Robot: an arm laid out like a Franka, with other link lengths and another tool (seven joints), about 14 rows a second.
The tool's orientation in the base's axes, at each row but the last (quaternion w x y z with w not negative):
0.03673, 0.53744, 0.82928, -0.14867
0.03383, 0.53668, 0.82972, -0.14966
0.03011, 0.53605, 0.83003, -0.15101
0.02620, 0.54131, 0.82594, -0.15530
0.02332, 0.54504, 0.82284, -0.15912
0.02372, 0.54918, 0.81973, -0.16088
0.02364, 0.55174, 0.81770, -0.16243
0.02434, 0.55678, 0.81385, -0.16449
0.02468, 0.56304, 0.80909, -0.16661
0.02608, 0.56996, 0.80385, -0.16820
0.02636, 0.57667, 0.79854, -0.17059
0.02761, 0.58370, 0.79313, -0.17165
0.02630, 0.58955, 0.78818, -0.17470
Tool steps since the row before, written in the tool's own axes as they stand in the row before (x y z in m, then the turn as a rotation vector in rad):
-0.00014, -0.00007, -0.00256, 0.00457, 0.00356, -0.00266
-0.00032, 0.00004, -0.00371, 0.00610, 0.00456, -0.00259
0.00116, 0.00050, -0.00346, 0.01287, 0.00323, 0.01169
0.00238, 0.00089, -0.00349, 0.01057, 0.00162, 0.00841
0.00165, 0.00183, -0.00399, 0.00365, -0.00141, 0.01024
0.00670, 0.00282, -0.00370, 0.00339, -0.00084, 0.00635
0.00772, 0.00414, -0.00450, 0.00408, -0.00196, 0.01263
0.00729, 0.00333, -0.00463, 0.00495, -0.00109, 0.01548
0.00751, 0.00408, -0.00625, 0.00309, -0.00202, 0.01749
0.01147, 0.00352, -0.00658, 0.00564, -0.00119, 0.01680
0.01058, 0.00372, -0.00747, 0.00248, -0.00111, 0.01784
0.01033, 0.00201, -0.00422, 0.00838, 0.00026, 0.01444
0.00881, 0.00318, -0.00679, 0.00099, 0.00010, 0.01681
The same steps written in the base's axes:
0.00025, 0.00058, 0.00249, 0.00156, 0.00613, 0.00079
0.00056, 0.00079, 0.00360, 0.00181, 0.00784, 0.00018
0.00035, 0.00219, 0.00294, -0.00385, 0.00925, -0.01457
0.00026, 0.00343, 0.00261, -0.00395, 0.00756, -0.01060
0.00153, 0.00326, 0.00300, -0.00414, -0.00020, -0.01015
0.00042, 0.00803, 0.00139, -0.00298, 0.00090, -0.00655
0.00139, 0.00962, 0.00158, -0.00515, -0.00070, -0.01237
0.00095, 0.00900, 0.00195, -0.00509, -0.00047, -0.01546
0.00193, 0.00991, 0.00320, -0.00557, -0.00304, -0.01671
0.00024, 0.01342, 0.00267, -0.00559, -0.00027, -0.01686
0.00109, 0.01294, 0.00360, -0.00462, -0.00345, -0.01710
-0.00073, 0.01127, 0.00096, -0.00467, 0.00335, -0.01568
0.00143, 0.01096, 0.00341, -0.00297, -0.00422, -0.01603

